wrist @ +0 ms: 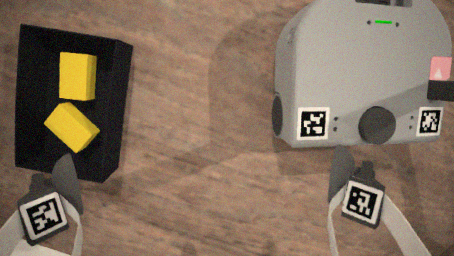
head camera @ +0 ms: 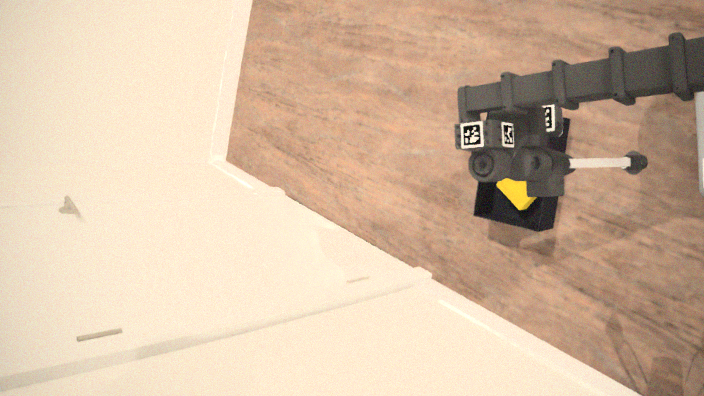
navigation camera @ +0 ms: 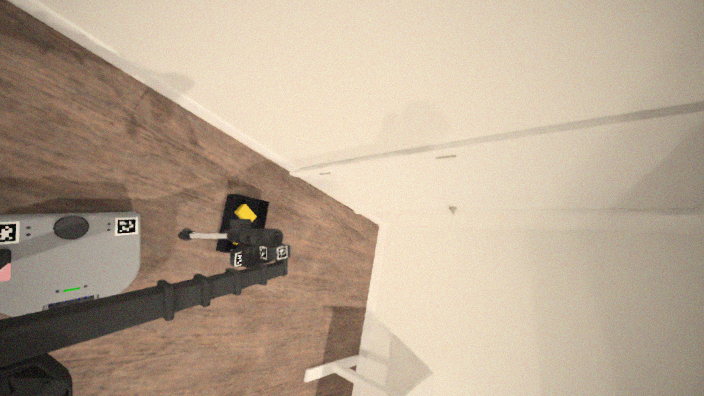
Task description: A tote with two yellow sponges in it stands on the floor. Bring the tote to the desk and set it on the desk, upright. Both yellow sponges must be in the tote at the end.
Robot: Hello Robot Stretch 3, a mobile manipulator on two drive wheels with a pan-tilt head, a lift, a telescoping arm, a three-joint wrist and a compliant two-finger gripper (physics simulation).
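Places are measured from the robot's base along level axes (x left, y ahead, z down), in centimetres.
Pixels of known places: gripper, fingertip midpoint: point(wrist: 207, 171) point(navigation camera: 214, 231); robot's base, link origin: point(wrist: 335, 111) point(navigation camera: 72, 226).
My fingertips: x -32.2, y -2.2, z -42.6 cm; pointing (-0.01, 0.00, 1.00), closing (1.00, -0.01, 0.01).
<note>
Ahead of a thing's pixels: the offset from my fingertips to its top centre.
The black tote @(dy -1.4, dx -30.1, dz +32.6 cm) point(head camera: 546, 215) point(navigation camera: 260, 205) point(wrist: 111, 115) stands upright on the wood floor, partly hidden under the wrist in the head and navigation views. Two yellow sponges lie in it. The angled sponge @(dy +4.2, dx -32.5, dz +37.8 cm) point(head camera: 517, 194) point(navigation camera: 245, 213) point(wrist: 71, 127) is beside the straighter sponge @(dy -7.4, dx -29.8, dz +37.8 cm) point(wrist: 77, 76) in the wrist view. My gripper point(wrist: 207, 171) is wide open and empty, pointing down above the floor. In the wrist view its left finger overlaps the tote's near corner; its right finger is over the floor by my base. I cannot pick out the desk.
My grey base point(navigation camera: 95, 250) point(wrist: 345, 75) is beside the tote. The extended arm point(head camera: 590, 82) point(navigation camera: 125, 306) reaches over the floor. Pale walls point(head camera: 125, 240) point(navigation camera: 500, 280) meet the floor nearby. A white bar-like piece point(navigation camera: 325, 371) shows at the bottom of the navigation view.
</note>
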